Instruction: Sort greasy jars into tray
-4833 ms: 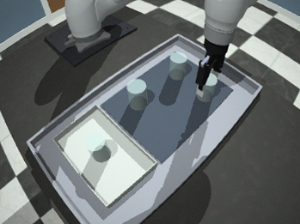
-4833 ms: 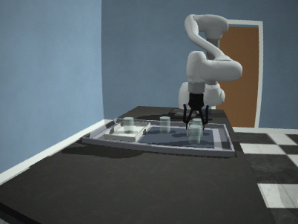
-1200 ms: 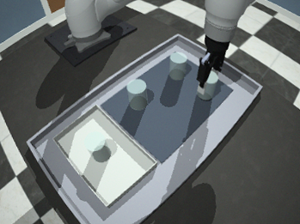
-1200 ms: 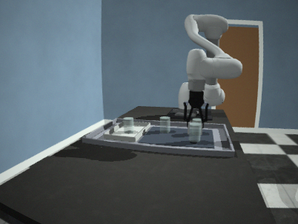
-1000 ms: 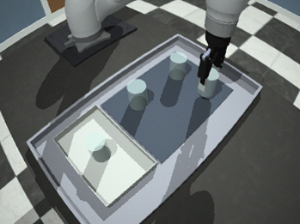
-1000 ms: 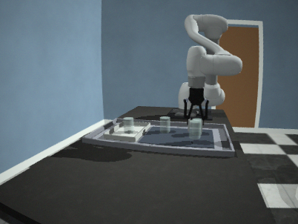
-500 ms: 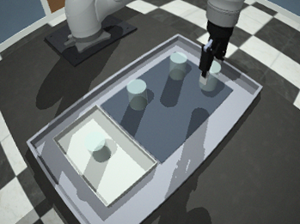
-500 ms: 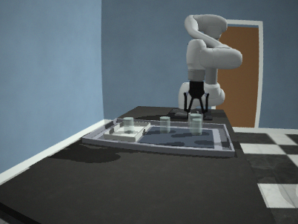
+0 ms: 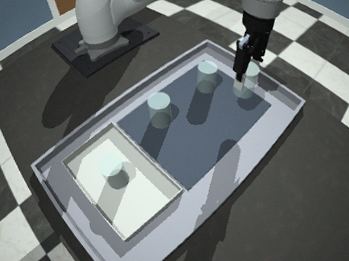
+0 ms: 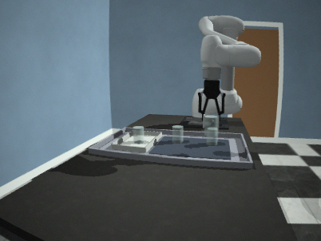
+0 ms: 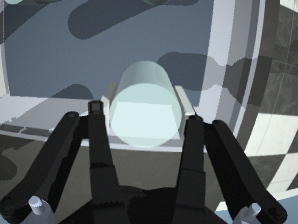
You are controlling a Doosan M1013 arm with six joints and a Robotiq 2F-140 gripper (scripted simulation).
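My gripper is now 420 mm to the left of the tray, 160 mm above it and 30 mm past it. From my hand the other things lie so: drying mat: 160 mm below, 110 mm to the right, 70 mm behind; then steel table top: 210 mm to the right, 170 mm below, 40 mm behind.
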